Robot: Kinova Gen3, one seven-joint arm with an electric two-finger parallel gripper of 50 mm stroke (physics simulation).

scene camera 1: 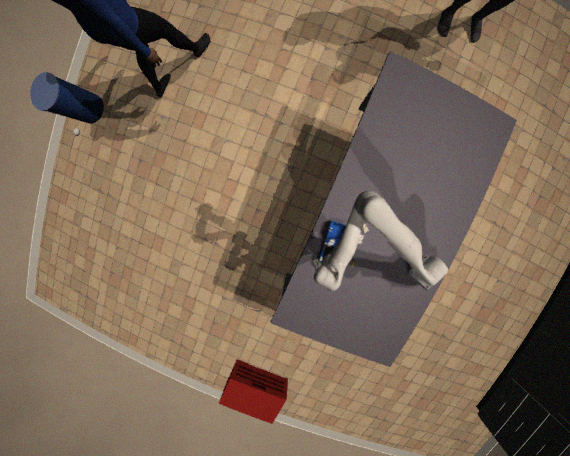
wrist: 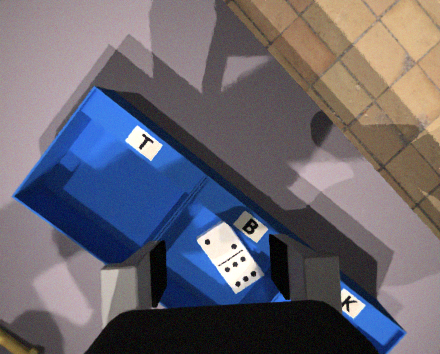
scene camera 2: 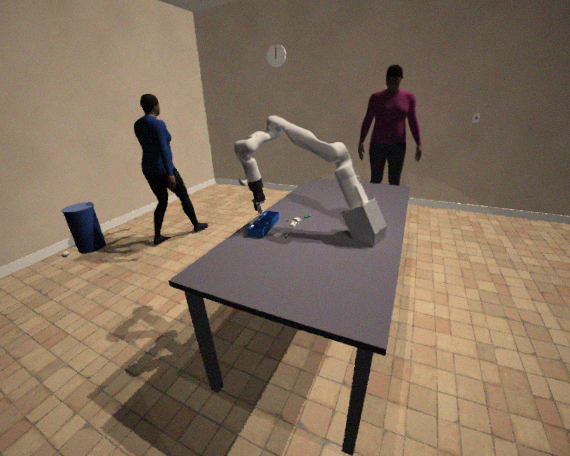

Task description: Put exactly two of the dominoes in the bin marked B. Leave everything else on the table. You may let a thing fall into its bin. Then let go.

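Frame: origin at the arm's base, x back, y right, z up, level; metres.
Seen in the pictures: gripper, fingertip midpoint: point(scene camera 1: 328, 250) point(wrist: 218, 260) point(scene camera 2: 258, 211); arm's base, origin of the base link: point(scene camera 2: 358, 205).
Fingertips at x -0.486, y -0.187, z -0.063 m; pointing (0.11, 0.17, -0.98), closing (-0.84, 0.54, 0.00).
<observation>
Offsets run from my fingertips to a thing's middle. "spot": to the spot under its first point. Level surfaces: height alone.
A blue three-part tray {dx +0.014, dy +0.022, dz -0.076 m} point(scene camera 1: 334, 231) point(scene camera 2: 256, 231) is near the table's long edge, with compartments marked T, B and K. In the wrist view, the B compartment {spot: dx -0.012, dy -0.012, dz -0.057 m} point(wrist: 220, 199) is the middle one. A white domino {dx +0.010, dy +0.033, dz -0.089 m} point(wrist: 230, 257) with black dots shows within it, between and below my fingers; whether it rests fully on the floor is unclear. My gripper point(scene camera 2: 259, 211) point(wrist: 218, 260) is open and empty above the B compartment. Small whitish pieces {dx +0.137, dy +0.135, dz -0.096 m} point(scene camera 2: 295, 221), apparently dominoes, lie on the table beside the tray; their number is unclear. Part of the B compartment is hidden by the gripper.
A brass-coloured bolt-like piece {dx +0.184, dy -0.004, dz -0.094 m} point(wrist: 17, 344) lies at the lower left of the wrist view. A small green thing {dx +0.152, dy +0.264, dz -0.094 m} point(scene camera 2: 307, 216) and a small yellowish thing {spot: dx +0.187, dy -0.014, dz -0.091 m} point(scene camera 2: 286, 235) lie on the table {dz -0.099 m} point(scene camera 2: 300, 280). Two people stand away from the table.
</observation>
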